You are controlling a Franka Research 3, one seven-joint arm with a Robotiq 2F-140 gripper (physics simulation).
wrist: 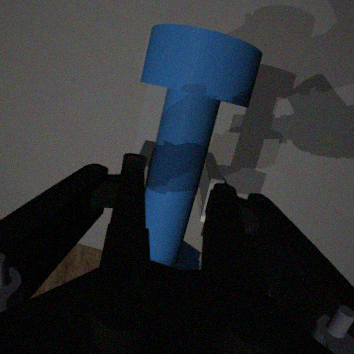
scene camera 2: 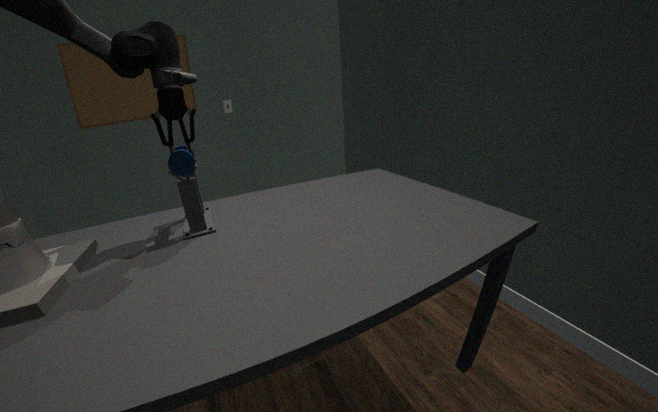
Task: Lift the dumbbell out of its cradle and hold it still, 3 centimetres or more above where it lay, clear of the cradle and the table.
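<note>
The blue dumbbell [scene camera 2: 181, 163] [wrist: 182, 130] lies level in the top of its cradle; in the scene view its near round end hangs at the cradle's upper edge. The grey cradle [scene camera 2: 192, 205] is a tall upright stand on a flat base plate on the table. My gripper [scene camera 2: 181, 149] [wrist: 175, 162] points down from above and is shut on the dumbbell's handle, one finger pad on each side. In the wrist view one thick end shows beyond the fingers; the other end is mostly hidden behind the gripper body.
The grey table [scene camera 2: 310, 260] carries the cradle near its far left edge. The robot's pale base [scene camera 2: 25, 270] stands at the left. An orange board [scene camera 2: 110, 85] and a white wall plate [scene camera 2: 228, 106] are on the wall behind. Shadows of arm and cradle fall across the table.
</note>
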